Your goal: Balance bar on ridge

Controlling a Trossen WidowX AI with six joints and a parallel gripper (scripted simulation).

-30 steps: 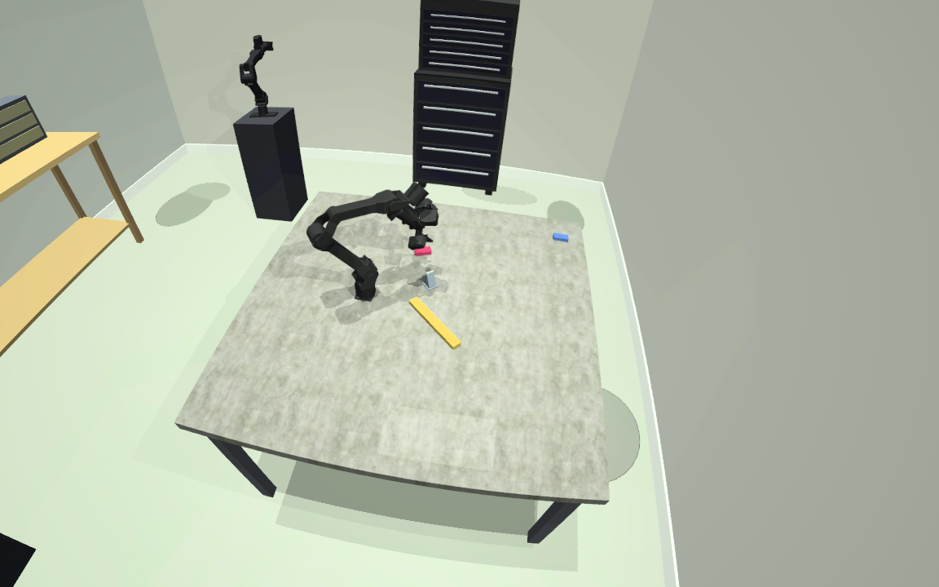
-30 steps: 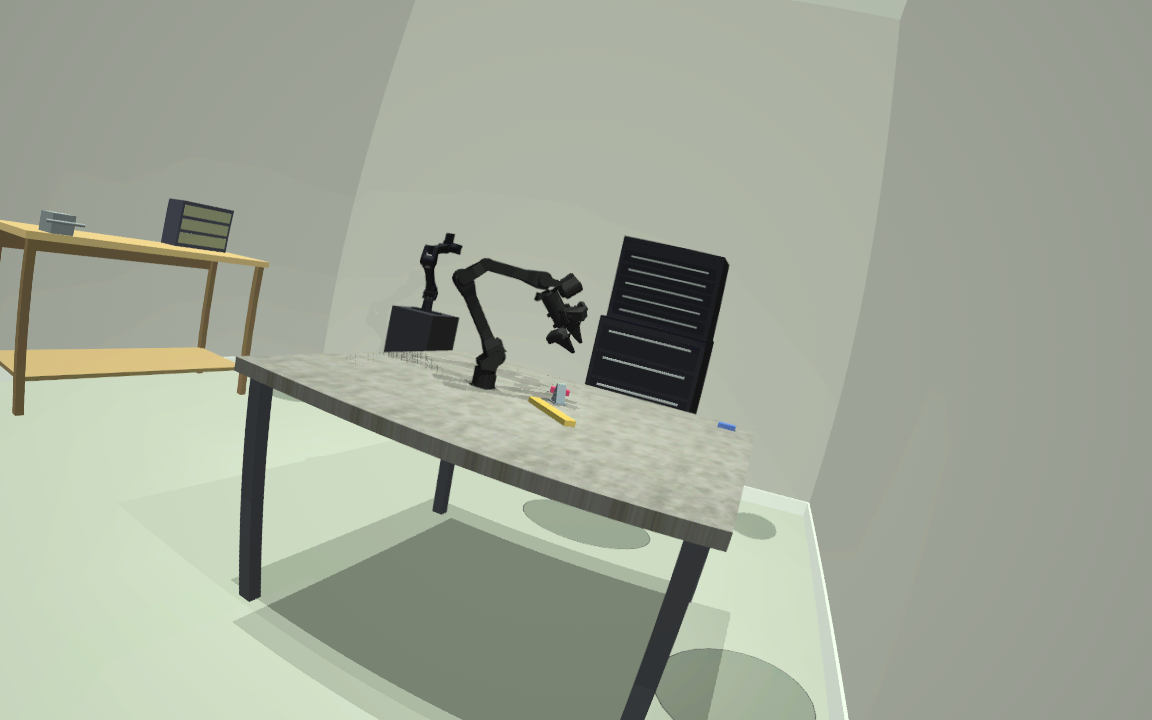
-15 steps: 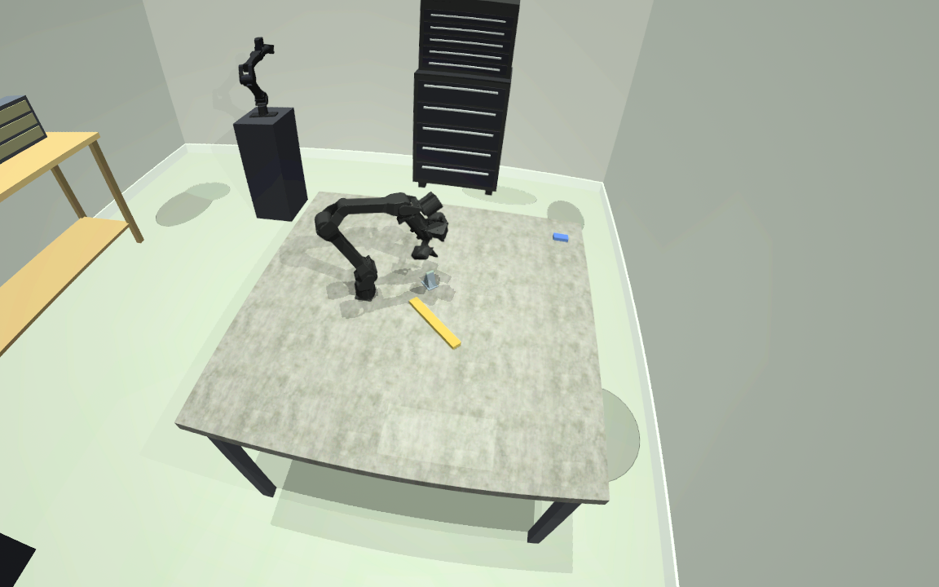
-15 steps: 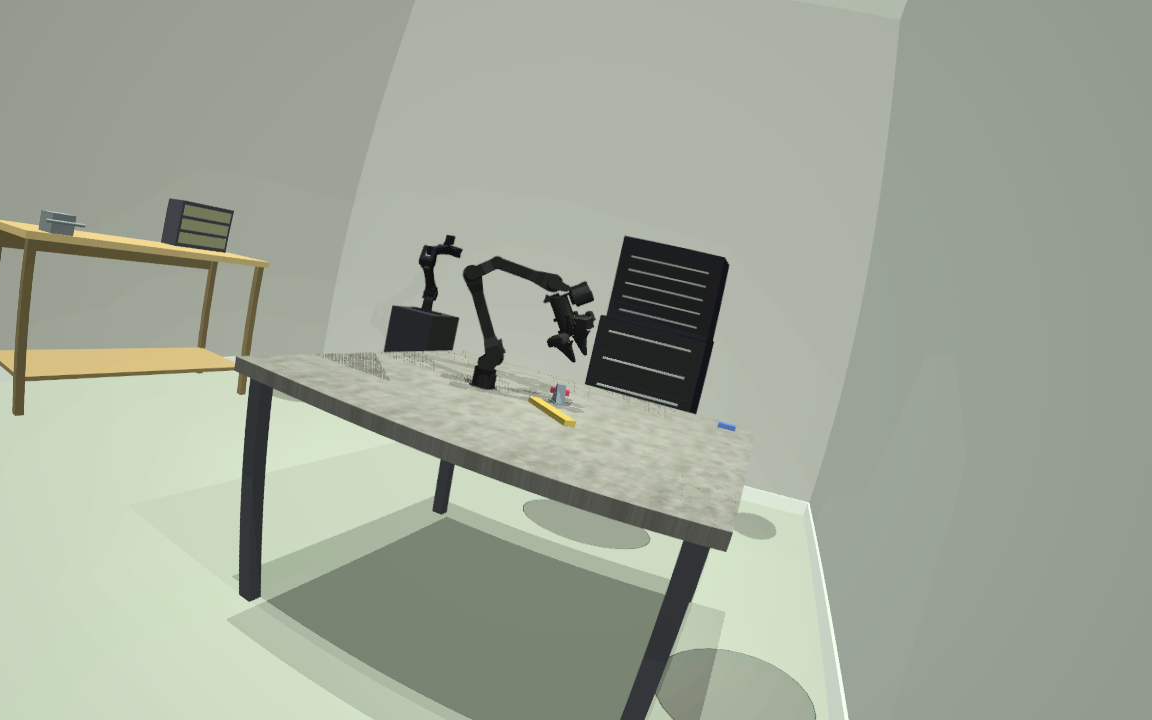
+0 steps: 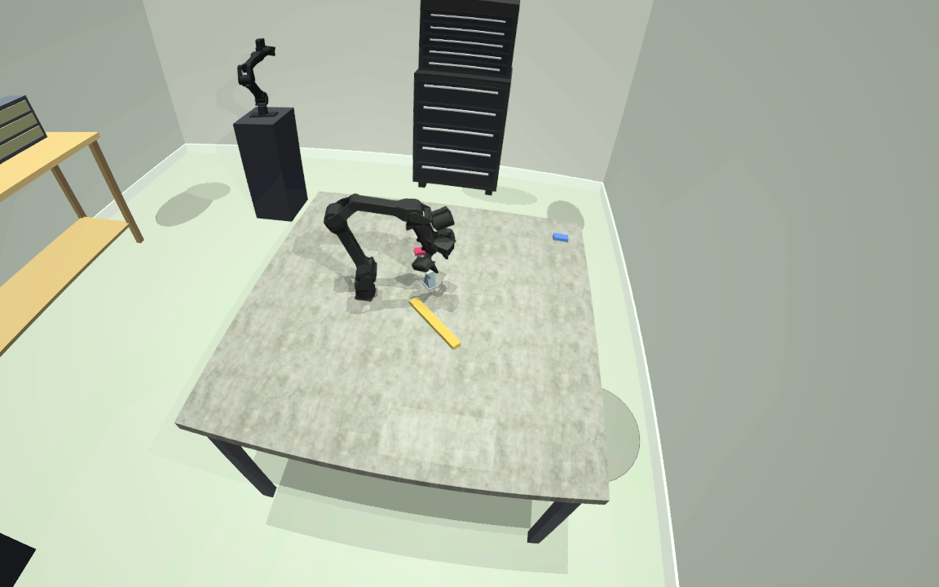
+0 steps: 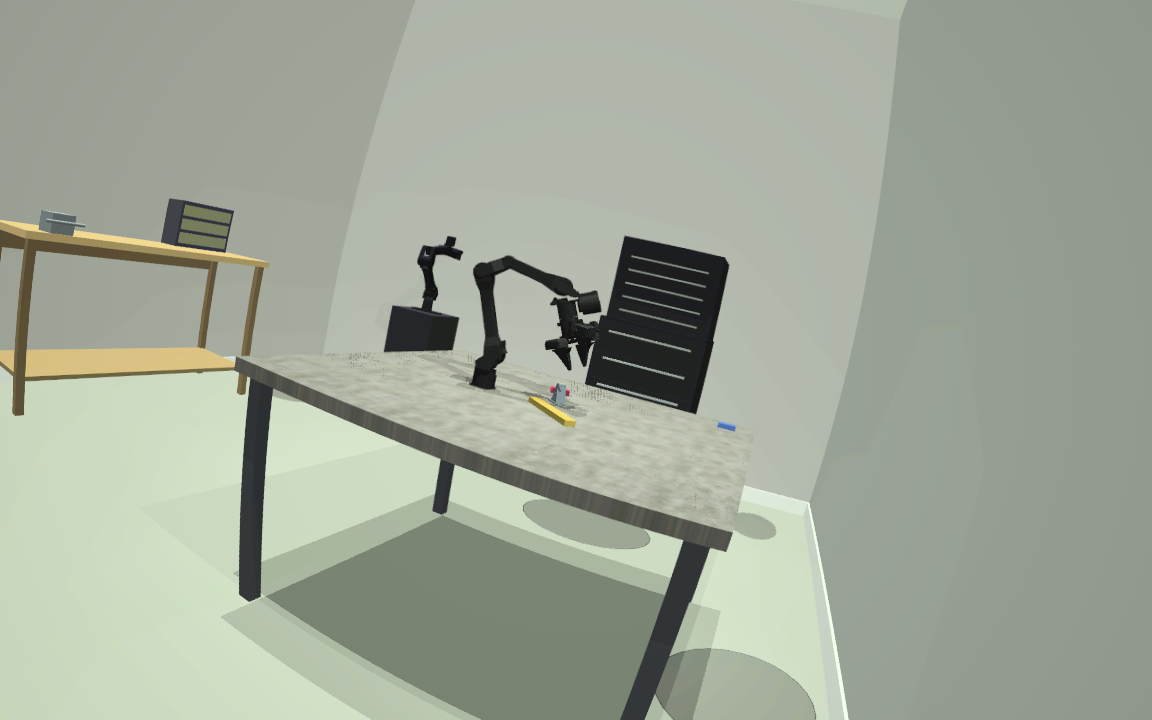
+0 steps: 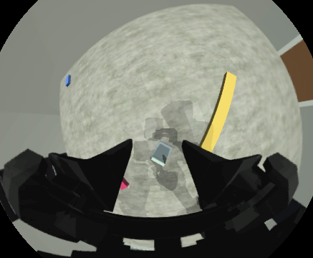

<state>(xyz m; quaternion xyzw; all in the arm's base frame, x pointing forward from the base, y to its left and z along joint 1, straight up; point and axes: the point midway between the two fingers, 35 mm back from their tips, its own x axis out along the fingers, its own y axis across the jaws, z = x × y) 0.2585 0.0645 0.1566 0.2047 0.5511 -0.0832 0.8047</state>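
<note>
Right now the yellow bar is 16 cm to the right of my gripper tip and 12 cm below it. Also, from my gripper tip: small blue block: 47 cm ahead, 43 cm to the left, 12 cm below; small pink piece: 11 cm behind, 21 cm to the left, 12 cm below.
</note>
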